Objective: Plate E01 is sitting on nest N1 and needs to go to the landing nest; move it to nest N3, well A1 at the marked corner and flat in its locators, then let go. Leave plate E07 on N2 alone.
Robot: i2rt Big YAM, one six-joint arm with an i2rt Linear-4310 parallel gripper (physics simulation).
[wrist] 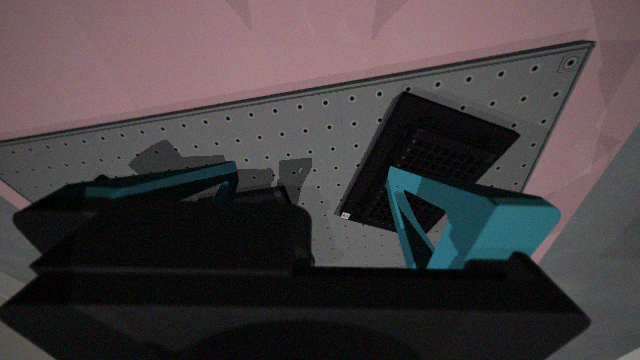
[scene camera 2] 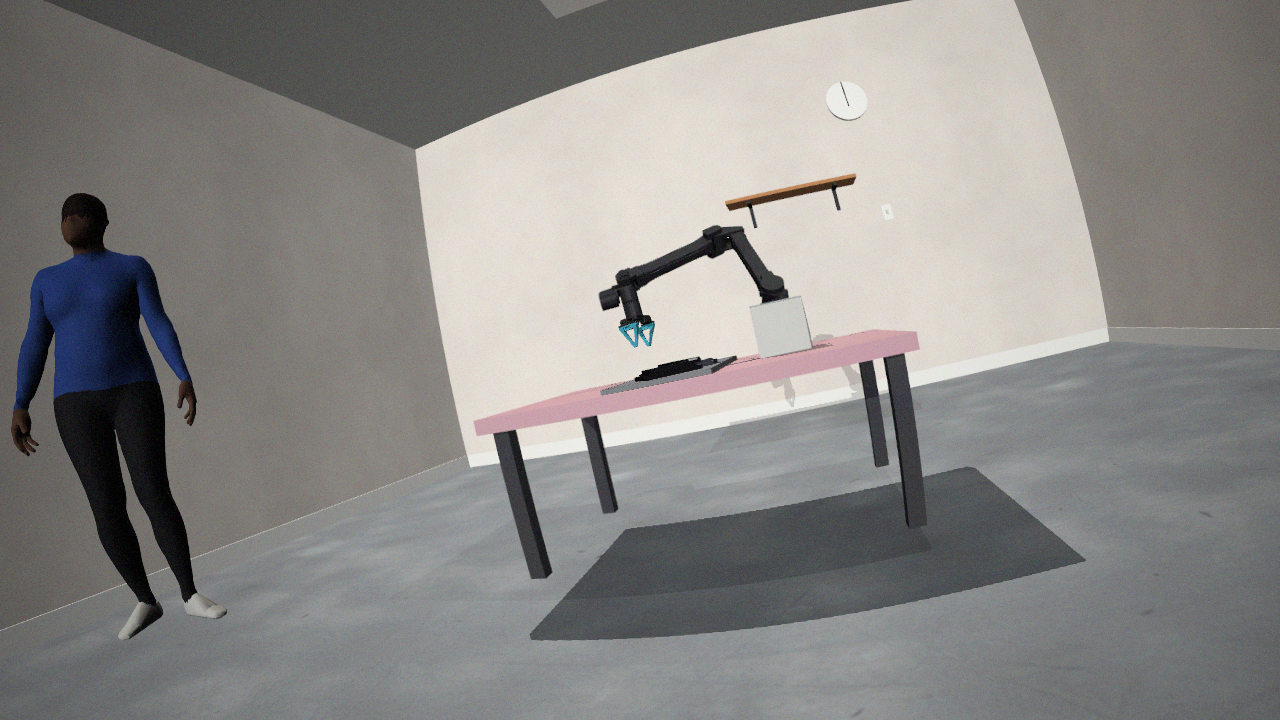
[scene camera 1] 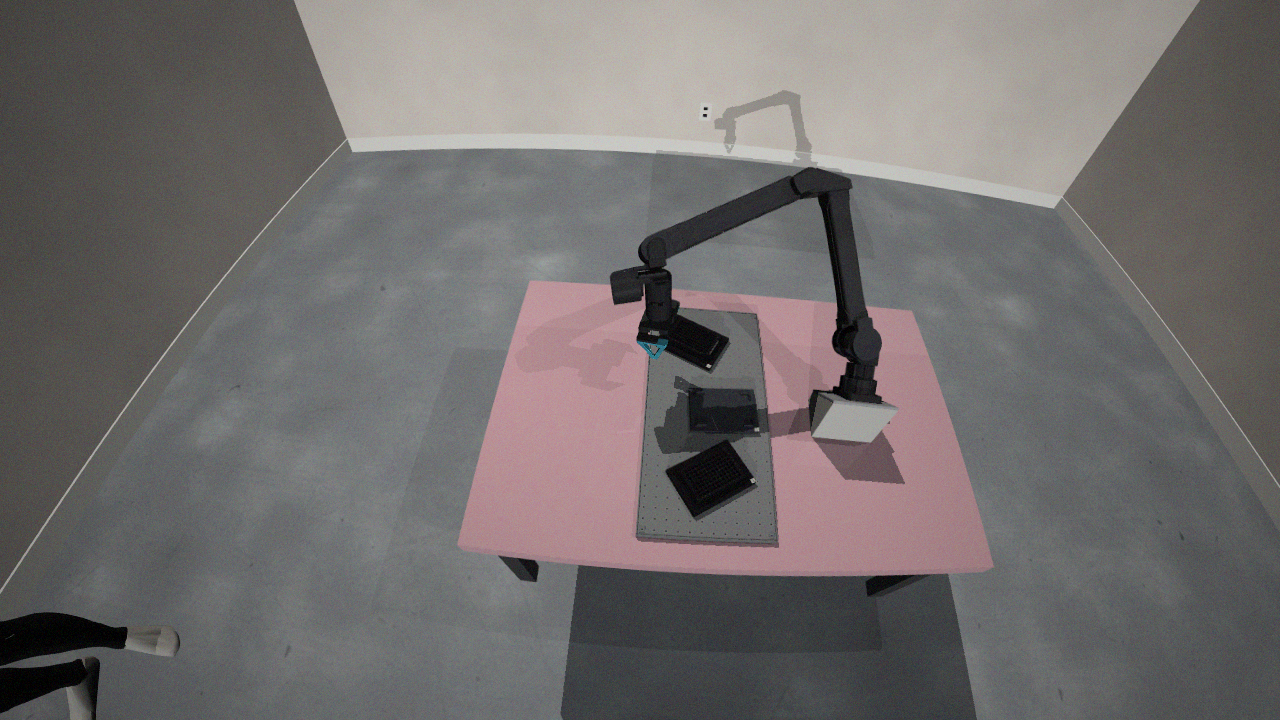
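A black gridded plate [scene camera 1: 702, 342] [wrist: 440, 150] sits skewed at the far end of the grey perforated board [scene camera 1: 707, 531] [wrist: 315, 145]. A second black gridded plate [scene camera 1: 711, 479] sits skewed at the near end. Between them is a smooth, dark, shaded nest [scene camera 1: 723, 409], with no plate grid visible. I cannot read the labels or tell which nest is N1, N2 or N3. My gripper [scene camera 1: 653, 349] [scene camera 2: 641, 340] [wrist: 313, 172] is open with nothing between its teal fingers. It hangs above the board's left edge, beside the far plate in scene camera 1, and clear of the plates in scene camera 2.
The arm's white base block [scene camera 1: 852, 419] [scene camera 2: 780, 326] stands on the pink table [scene camera 1: 554, 447] [scene camera 2: 698, 380], right of the board. A person in a blue top [scene camera 2: 98, 313] stands left of the table; legs [scene camera 1: 53, 631] show at the lower left of scene camera 1.
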